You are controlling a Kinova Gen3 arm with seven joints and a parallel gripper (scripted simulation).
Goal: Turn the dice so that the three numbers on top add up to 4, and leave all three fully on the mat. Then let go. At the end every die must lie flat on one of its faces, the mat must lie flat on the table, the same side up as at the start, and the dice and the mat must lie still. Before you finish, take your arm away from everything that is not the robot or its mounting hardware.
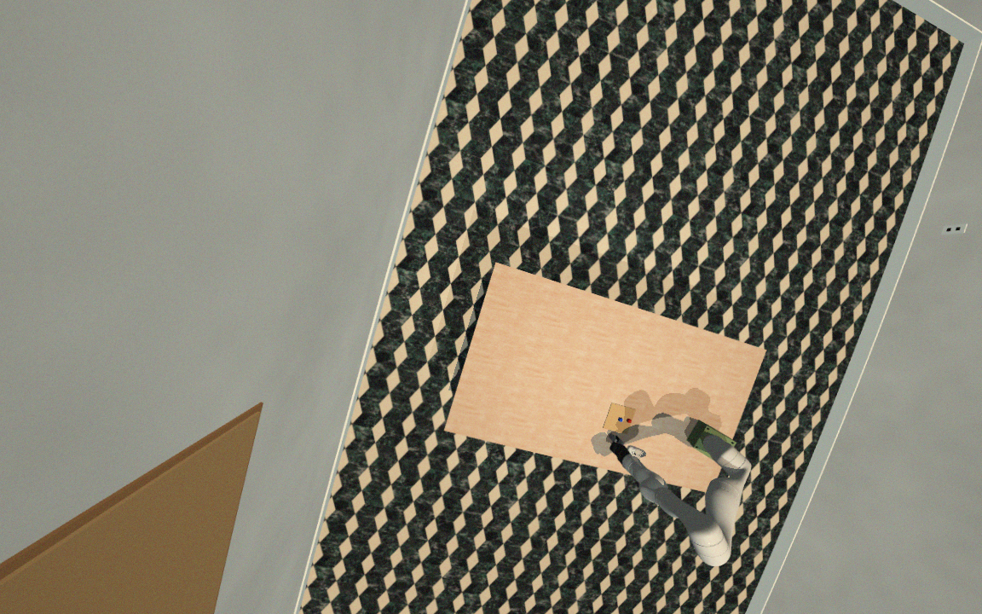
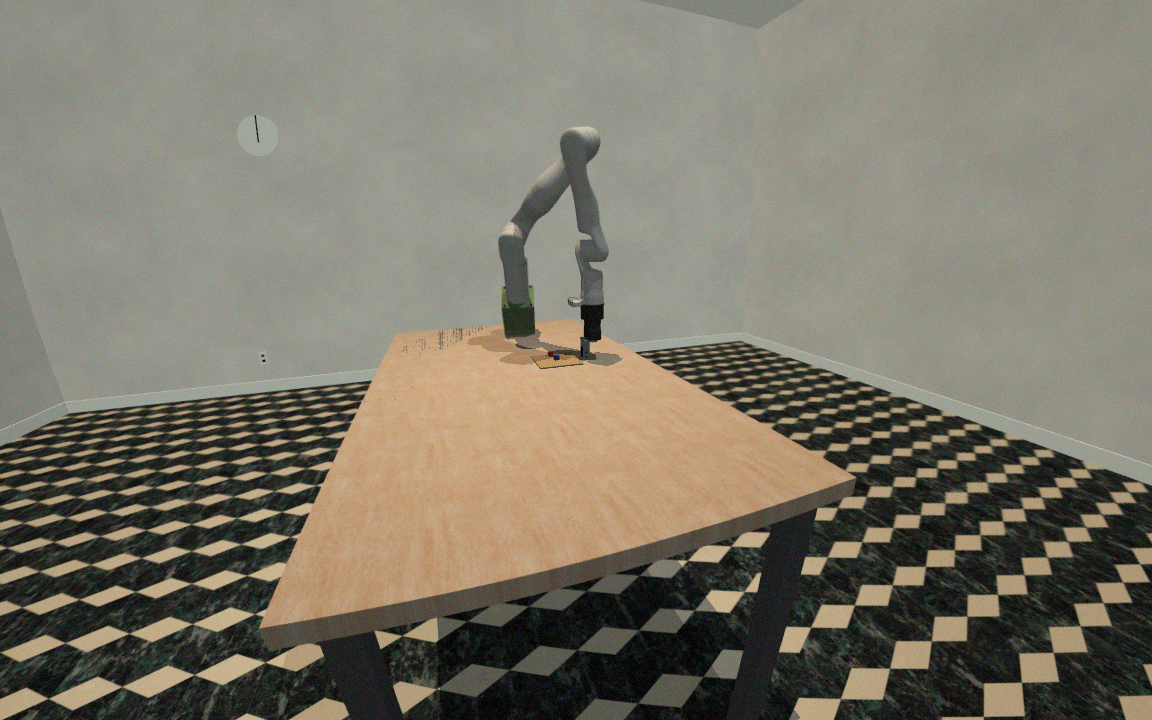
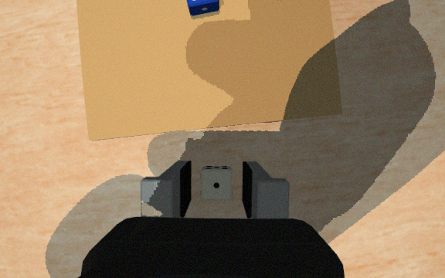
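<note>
My hand is 10 mm above the white die. The rest, counted from my hand: tan mat 10 mm behind, 100 mm to the right, 20 mm below; then blue die 10 mm behind, 100 mm to the right, 10 mm below; then red die 60 mm behind, 100 mm to the right, 10 mm below.
</note>
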